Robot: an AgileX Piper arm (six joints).
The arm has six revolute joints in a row. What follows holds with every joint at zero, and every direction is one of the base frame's. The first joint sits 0.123 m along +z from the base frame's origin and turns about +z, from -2.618 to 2.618 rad. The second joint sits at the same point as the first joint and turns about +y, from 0 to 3.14 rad. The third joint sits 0.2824 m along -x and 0.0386 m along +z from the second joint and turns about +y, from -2.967 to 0 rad. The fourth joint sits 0.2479 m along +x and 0.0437 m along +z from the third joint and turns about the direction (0.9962, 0, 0.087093), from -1.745 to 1.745 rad. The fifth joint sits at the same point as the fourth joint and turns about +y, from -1.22 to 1.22 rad. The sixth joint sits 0.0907 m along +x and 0.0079 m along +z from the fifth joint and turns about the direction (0.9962, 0, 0.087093), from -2.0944 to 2.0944 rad. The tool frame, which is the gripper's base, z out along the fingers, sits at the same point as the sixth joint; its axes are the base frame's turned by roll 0, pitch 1.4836 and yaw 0 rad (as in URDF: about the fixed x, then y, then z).
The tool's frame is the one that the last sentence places.
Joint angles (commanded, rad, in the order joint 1, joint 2, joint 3, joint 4, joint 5, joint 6), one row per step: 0.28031 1.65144 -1.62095 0.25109 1.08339 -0.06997; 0.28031 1.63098 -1.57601 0.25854 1.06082 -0.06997; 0.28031 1.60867 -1.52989 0.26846 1.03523 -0.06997; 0.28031 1.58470 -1.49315 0.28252 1.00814 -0.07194; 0.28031 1.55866 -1.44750 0.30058 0.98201 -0.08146; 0.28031 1.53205 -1.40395 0.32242 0.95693 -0.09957; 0.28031 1.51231 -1.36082 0.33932 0.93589 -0.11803; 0.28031 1.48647 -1.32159 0.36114 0.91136 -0.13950; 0.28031 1.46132 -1.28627 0.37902 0.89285 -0.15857; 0.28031 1.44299 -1.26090 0.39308 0.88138 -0.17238; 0.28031 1.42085 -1.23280 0.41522 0.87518 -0.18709; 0.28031 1.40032 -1.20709 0.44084 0.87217 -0.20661
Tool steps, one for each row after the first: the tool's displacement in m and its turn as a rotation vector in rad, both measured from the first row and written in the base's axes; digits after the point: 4 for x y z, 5 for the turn. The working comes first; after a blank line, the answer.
Tool pose at each row, in the base's axes (x y z in m, rotation vector in rad; the steps are taken from these numbers as rounded here): 0.3378 0.1181 0.3621 -0.38119 2.57176 0.40693; 0.3329 0.1170 0.3572 -0.37132 2.57478 0.41483; 0.3276 0.1159 0.3527 -0.35917 2.57419 0.42567; 0.3223 0.1151 0.3515 -0.34716 2.56033 0.44162; 0.3159 0.1143 0.3483 -0.34240 2.55212 0.45885; 0.3092 0.1136 0.3457 -0.34618 2.53960 0.47720; 0.3037 0.1128 0.3405 -0.35267 2.53750 0.48827; 0.2974 0.1121 0.3386 -0.35872 2.52076 0.50393; 0.2909 0.1111 0.3371 -0.36530 2.50720 0.51568; 0.2861 0.1104 0.3360 -0.36980 2.49873 0.52545; 0.2798 0.1099 0.3351 -0.37289 2.49303 0.54536; 0.2737 0.1097 0.3342 -0.38097 2.48729 0.56797

-0.0049 -0.0011 -0.0049 0.00666 0.00467 -0.00536; -0.0102 -0.0022 -0.0094 0.01658 0.00659 -0.01180; -0.0155 -0.0030 -0.0106 0.03299 -0.00297 -0.01739; -0.0219 -0.0038 -0.0138 0.04754 -0.00669 -0.01739; -0.0286 -0.0045 -0.0164 0.06215 -0.01422 -0.01111; -0.0341 -0.0053 -0.0216 0.06880 -0.01349 -0.00418; -0.0404 -0.0060 -0.0235 0.08219 -0.02554 0.00318; -0.0469 -0.0070 -0.0250 0.09210 -0.03545 0.01020; -0.0517 -0.0077 -0.0261 0.09987 -0.04096 0.01542; -0.0580 -0.0082 -0.0270 0.11410 -0.04104 0.02182; -0.0641 -0.0084 -0.0279 0.12911 -0.04026 0.03244
